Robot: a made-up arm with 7 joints. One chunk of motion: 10 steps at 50 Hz.
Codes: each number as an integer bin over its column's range. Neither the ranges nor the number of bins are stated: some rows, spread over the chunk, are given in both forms.
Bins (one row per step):
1: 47 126 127 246 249 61 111
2: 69 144 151 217 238 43 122
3: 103 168 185 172 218 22 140
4: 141 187 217 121 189 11 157
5: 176 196 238 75 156 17 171
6: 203 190 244 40 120 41 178
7: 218 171 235 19 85 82 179
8: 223 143 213 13 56 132 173
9: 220 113 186 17 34 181 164
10: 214 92 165 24 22 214 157
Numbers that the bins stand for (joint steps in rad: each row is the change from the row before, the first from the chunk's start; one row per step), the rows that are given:
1: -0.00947 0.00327 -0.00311 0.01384 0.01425 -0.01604 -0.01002
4: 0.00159 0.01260 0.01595 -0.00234 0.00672 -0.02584 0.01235
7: 0.01065 0.01015 0.01976 -0.01554 -0.00633 -0.01192 0.02304
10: 0.01018 -0.00193 0.00494 -0.01489 -0.01424 0.01396 0.01235
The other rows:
2: -0.00688 0.00602 0.00198 0.01008 0.01287 -0.01957 -0.00467
3: -0.00288 0.00969 0.00918 0.00426 0.01036 -0.02369 0.00408
5: 0.00571 0.01398 0.02040 -0.00829 0.00258 -0.02467 0.01915
6: 0.00888 0.01306 0.02167 -0.01282 -0.00194 -0.01996 0.02256
8: 0.01124 0.00587 0.01511 -0.01632 -0.00997 -0.00212 0.02013
9: 0.01088 0.00128 0.00939 -0.01580 -0.01273 0.00749 0.01575

